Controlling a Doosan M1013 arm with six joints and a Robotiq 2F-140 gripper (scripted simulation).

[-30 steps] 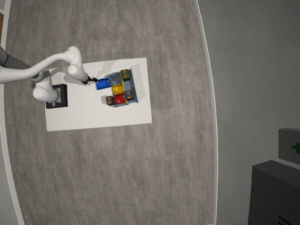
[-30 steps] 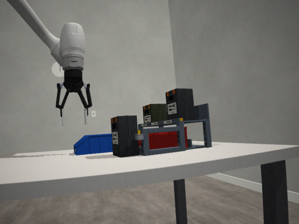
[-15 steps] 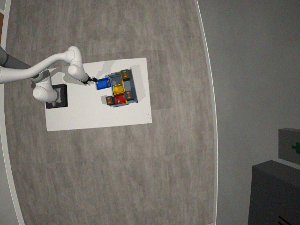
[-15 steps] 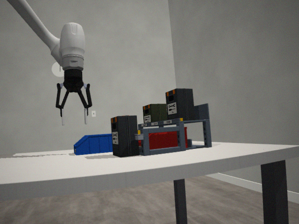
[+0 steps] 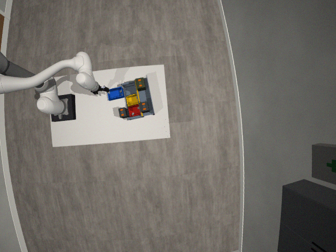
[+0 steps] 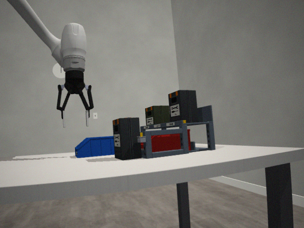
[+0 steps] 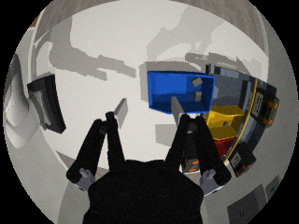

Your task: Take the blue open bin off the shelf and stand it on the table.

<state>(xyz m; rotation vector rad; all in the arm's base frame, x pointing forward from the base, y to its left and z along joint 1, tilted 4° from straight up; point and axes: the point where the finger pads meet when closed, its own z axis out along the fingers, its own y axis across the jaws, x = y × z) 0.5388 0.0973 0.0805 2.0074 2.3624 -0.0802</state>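
The blue open bin is 110 mm below my hand, 80 mm ahead of it and 10 mm to the left of it. Also, from my hand: yellow bin: 290 mm ahead, 110 mm below, 70 mm to the right; green box: 360 mm ahead, 60 mm to the left; red bin: 310 mm ahead, 180 mm to the right, 110 mm below.
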